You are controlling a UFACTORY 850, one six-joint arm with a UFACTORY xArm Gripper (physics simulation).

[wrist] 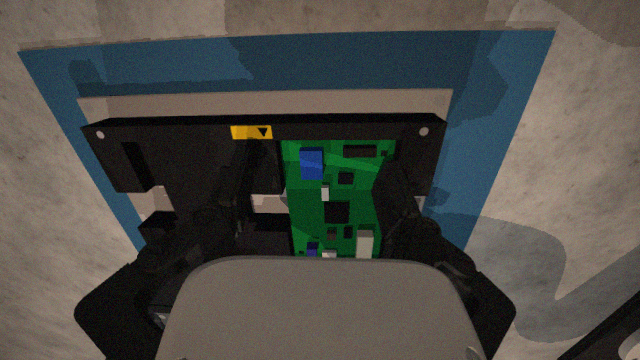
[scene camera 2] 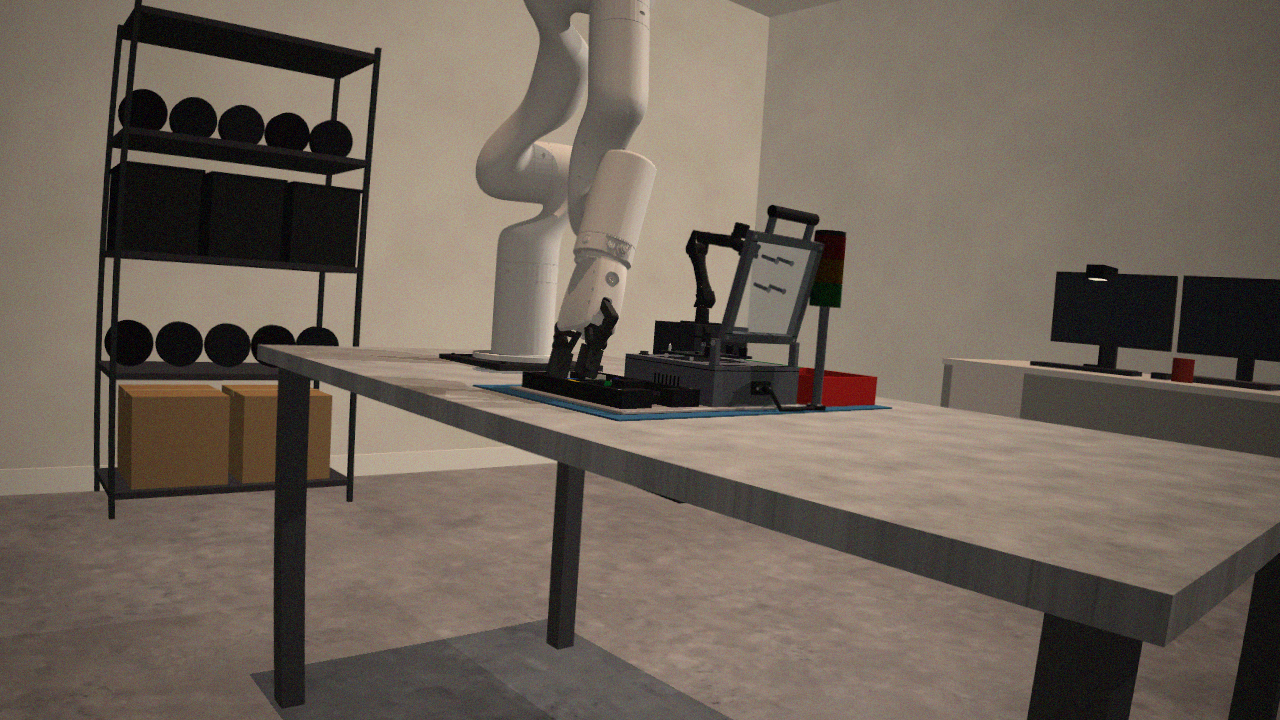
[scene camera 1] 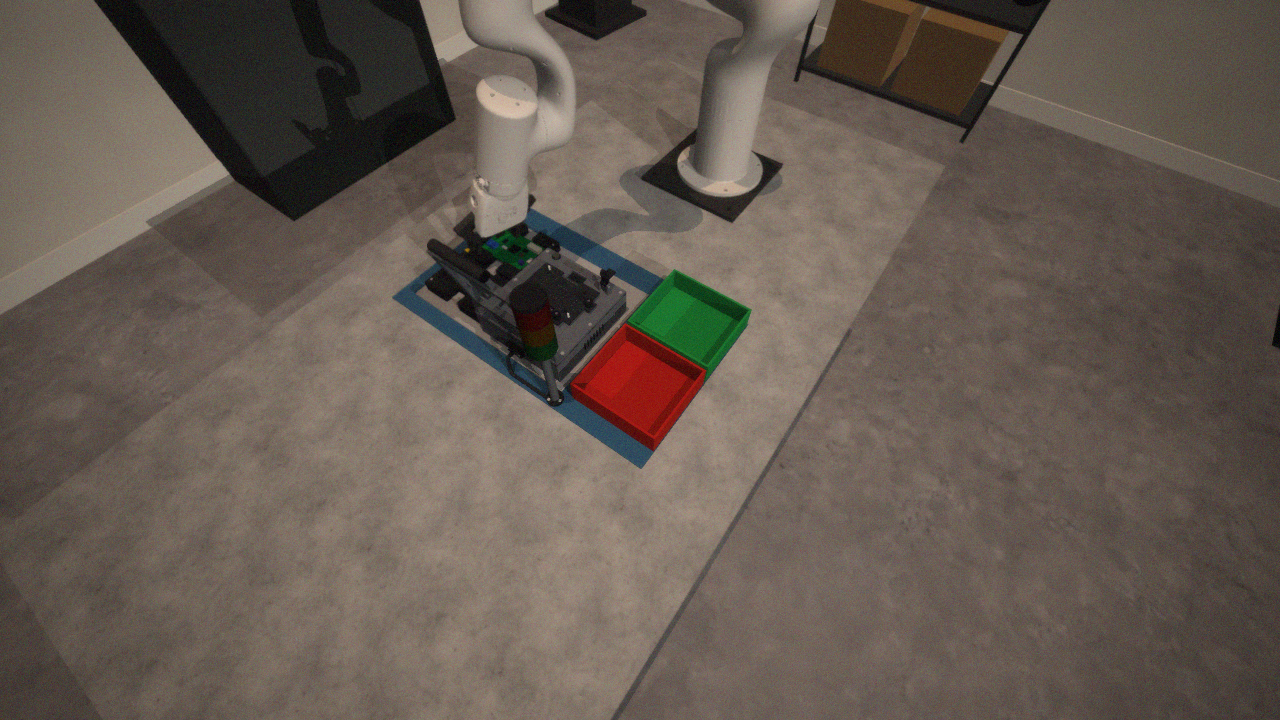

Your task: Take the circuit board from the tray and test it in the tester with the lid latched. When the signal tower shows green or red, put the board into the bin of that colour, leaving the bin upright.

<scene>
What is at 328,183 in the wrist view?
A green circuit board.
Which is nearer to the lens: the green circuit board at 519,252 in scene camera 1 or the red bin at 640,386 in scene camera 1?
The red bin.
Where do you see a green bin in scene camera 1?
At 695,321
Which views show my gripper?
The wrist view, scene camera 2 and scene camera 1: all of them.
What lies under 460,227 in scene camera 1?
My gripper.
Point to a tester lid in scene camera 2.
775,274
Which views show the red bin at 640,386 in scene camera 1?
Scene camera 2 and scene camera 1 only.
</scene>
